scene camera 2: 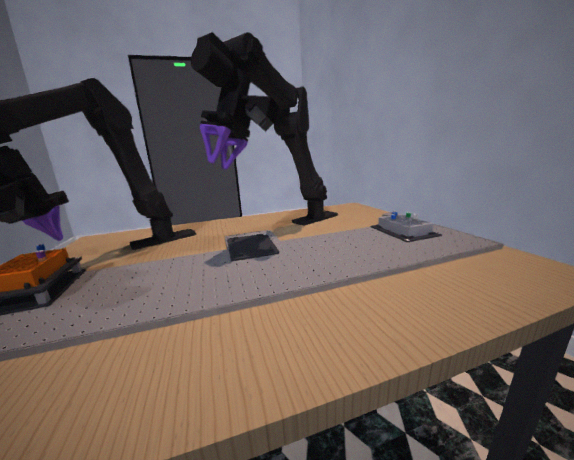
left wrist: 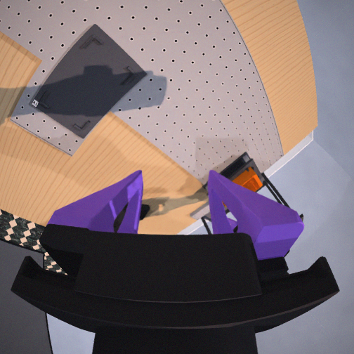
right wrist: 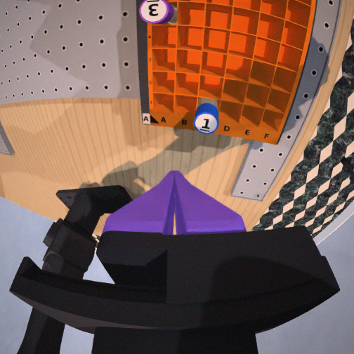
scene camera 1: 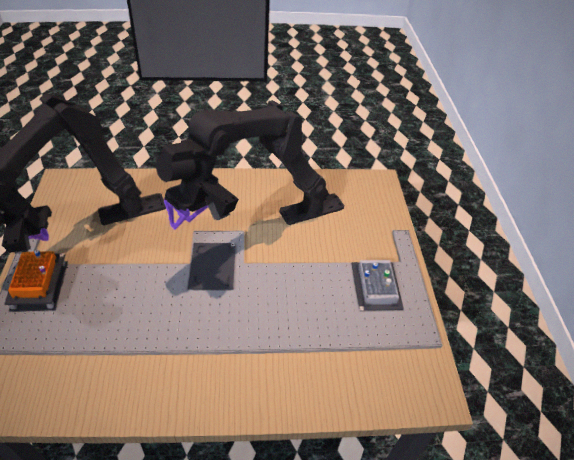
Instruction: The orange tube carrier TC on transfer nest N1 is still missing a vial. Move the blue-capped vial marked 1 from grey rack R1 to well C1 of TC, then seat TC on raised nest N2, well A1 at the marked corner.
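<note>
The orange carrier TC rests on raised nest N2, its A1 corner beside the nest's marked corner. The blue-capped vial 1 stands in column C, in the row nearest the lettered edge. A purple-capped vial 3 stands in column A. My right gripper is shut and empty, above and beside the lettered edge. My left gripper is partly open and empty, high behind nest N1, which holds no carrier.
Grey rack R1 sits on a dark nest at the picture's right, holding several vials with blue, green and white caps. The perforated grey plate joins the stations. The right arm's base stands behind, between N2 and N1.
</note>
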